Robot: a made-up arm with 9 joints. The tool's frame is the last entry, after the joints.
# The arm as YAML. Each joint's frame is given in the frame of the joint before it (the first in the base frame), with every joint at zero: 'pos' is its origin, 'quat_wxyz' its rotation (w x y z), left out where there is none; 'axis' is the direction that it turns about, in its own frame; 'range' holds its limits. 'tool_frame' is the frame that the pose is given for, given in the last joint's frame.
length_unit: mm
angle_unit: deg
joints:
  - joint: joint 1
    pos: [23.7, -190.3, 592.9]
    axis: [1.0, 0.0, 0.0]
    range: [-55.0, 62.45]
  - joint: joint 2
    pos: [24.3, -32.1, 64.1]
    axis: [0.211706, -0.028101, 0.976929]
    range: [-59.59, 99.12]
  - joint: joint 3
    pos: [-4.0, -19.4, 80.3]
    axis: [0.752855, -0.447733, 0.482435]
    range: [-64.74, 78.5]
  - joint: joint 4
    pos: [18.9, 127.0, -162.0]
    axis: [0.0, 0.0, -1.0]
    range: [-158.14, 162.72]
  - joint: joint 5
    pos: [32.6, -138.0, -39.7]
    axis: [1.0, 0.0, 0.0]
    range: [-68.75, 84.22]
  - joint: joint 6
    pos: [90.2, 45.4, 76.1]
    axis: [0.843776, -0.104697, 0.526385]
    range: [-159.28, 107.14]
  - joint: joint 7
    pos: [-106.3, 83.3, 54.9]
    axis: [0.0, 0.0, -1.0]
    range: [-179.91, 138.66]
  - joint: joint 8
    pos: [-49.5, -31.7, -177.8]
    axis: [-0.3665, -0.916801, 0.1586]
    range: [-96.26, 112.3]
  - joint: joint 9
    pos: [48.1, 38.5, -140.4]
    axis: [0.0, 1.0, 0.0]
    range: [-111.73, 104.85]
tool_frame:
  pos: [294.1, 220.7, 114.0]
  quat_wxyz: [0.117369, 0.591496, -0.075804, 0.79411]
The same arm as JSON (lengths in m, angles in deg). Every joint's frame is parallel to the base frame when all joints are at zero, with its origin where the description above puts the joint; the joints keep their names.
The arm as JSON. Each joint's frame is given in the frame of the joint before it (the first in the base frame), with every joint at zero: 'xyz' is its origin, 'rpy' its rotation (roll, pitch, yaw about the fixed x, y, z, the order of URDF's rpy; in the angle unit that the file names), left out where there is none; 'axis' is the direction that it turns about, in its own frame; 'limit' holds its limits. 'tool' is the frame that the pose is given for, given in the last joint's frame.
{"units": {"length": "m", "angle": "deg"}, "joints": [
  {"name": "joint 1", "type": "revolute", "origin": {"xyz": [0.0237, -0.1903, 0.5929]}, "axis": [1.0, 0.0, 0.0], "limit": {"lower": -55.0, "upper": 62.45}},
  {"name": "joint 2", "type": "revolute", "origin": {"xyz": [0.0243, -0.0321, 0.0641]}, "axis": [0.211706, -0.028101, 0.976929], "limit": {"lower": -59.59, "upper": 99.12}},
  {"name": "joint 3", "type": "revolute", "origin": {"xyz": [-0.004, -0.0194, 0.0803]}, "axis": [0.752899, -0.447699, 0.482399], "limit": {"lower": -64.74, "upper": 78.5}},
  {"name": "joint 4", "type": "revolute", "origin": {"xyz": [0.0189, 0.127, -0.162]}, "axis": [0.0, 0.0, -1.0], "limit": {"lower": -158.14, "upper": 162.72}},
  {"name": "joint 5", "type": "revolute", "origin": {"xyz": [0.0326, -0.138, -0.0397]}, "axis": [1.0, 0.0, 0.0], "limit": {"lower": -68.75, "upper": 84.22}},
  {"name": "joint 6", "type": "revolute", "origin": {"xyz": [0.0902, 0.0454, 0.0761]}, "axis": [0.843776, -0.104697, 0.526385], "limit": {"lower": -159.28, "upper": 107.14}},
  {"name": "joint 7", "type": "revolute", "origin": {"xyz": [-0.1063, 0.0833, 0.0549]}, "axis": [0.0, 0.0, -1.0], "limit": {"lower": -179.91, "upper": 138.66}},
  {"name": "joint 8", "type": "revolute", "origin": {"xyz": [-0.0495, -0.0317, -0.1778]}, "axis": [-0.3665, -0.916801, 0.1586], "limit": {"lower": -96.26, "upper": 112.3}},
  {"name": "joint 9", "type": "revolute", "origin": {"xyz": [0.0481, 0.0385, -0.1404]}, "axis": [0.0, 1.0, 0.0], "limit": {"lower": -111.73, "upper": 104.85}}
], "tool": {"origin": {"xyz": [0.2941, 0.2207, 0.114], "rpy": [3.66, -73.18, 160.47]}}}

